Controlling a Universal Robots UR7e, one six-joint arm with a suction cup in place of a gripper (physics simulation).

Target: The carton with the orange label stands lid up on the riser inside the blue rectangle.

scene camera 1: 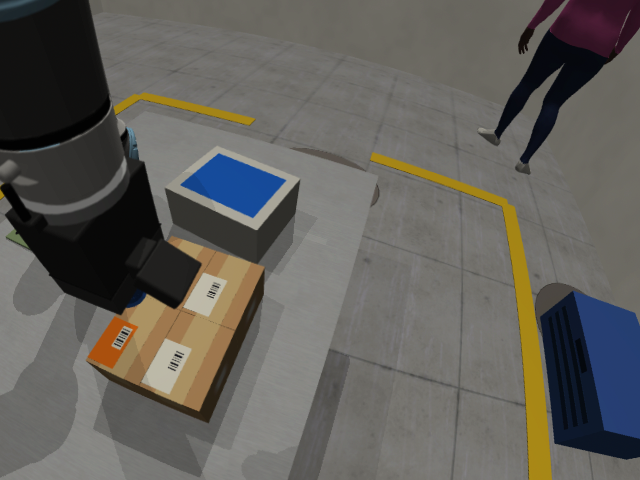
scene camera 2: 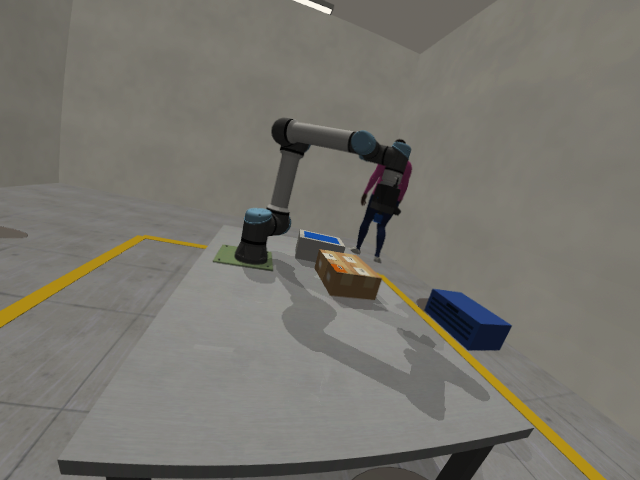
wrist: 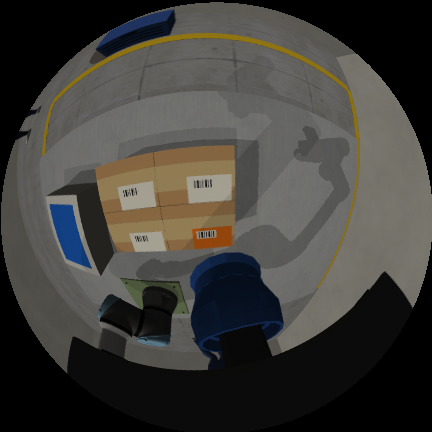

A grey riser with blue rectangle shows in scene camera 1, in scene camera 2 [308, 244] and in the wrist view. One and the same spot on the grey riser with blue rectangle: [scene camera 1: 241, 205] is [wrist: 71, 219].
